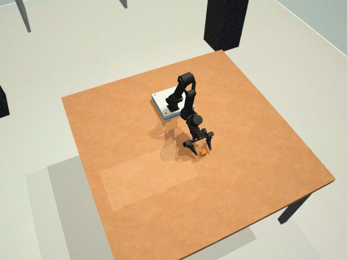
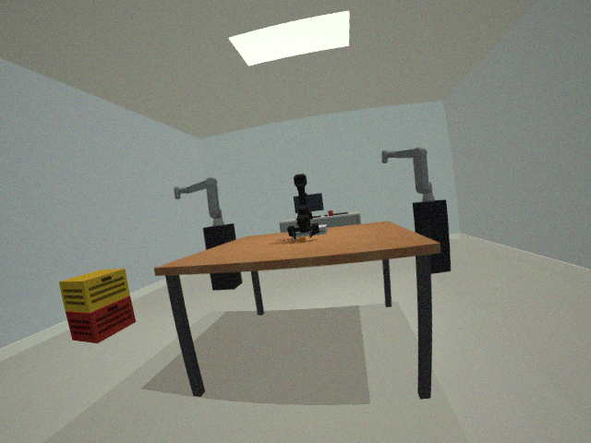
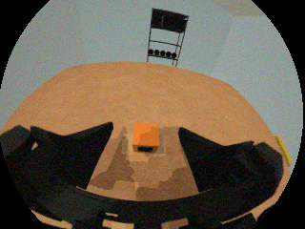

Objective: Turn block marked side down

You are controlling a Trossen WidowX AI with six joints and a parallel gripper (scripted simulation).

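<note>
The block is 2 cm behind my gripper tip and 1 cm below it.
</note>
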